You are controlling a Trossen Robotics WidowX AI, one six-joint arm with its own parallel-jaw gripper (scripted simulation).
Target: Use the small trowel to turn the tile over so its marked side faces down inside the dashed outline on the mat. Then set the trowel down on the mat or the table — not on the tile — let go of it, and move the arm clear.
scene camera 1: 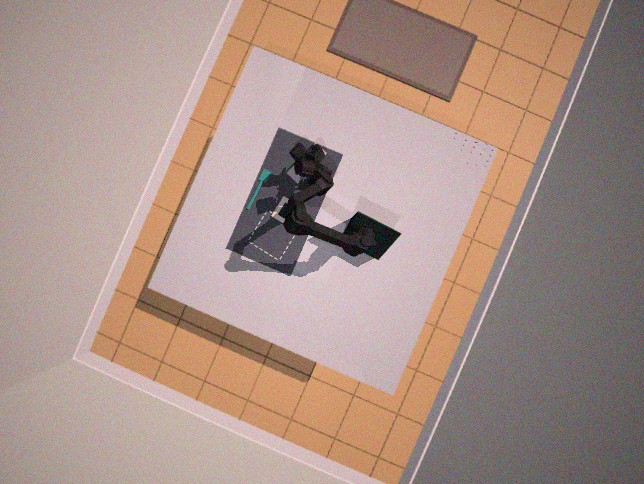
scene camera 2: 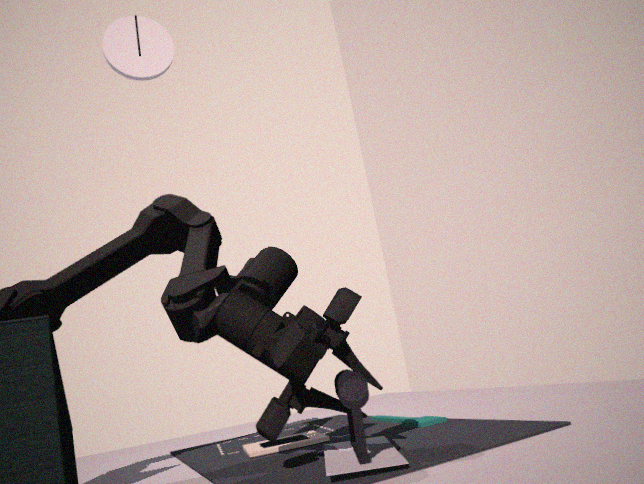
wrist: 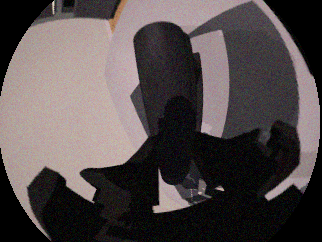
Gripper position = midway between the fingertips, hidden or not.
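Note:
Trowel (scene camera 2: 351,387), visible also in the wrist view (wrist: 184,82), is held by my gripper (scene camera 2: 374,402). The gripper appears in the wrist view (wrist: 167,132) too.

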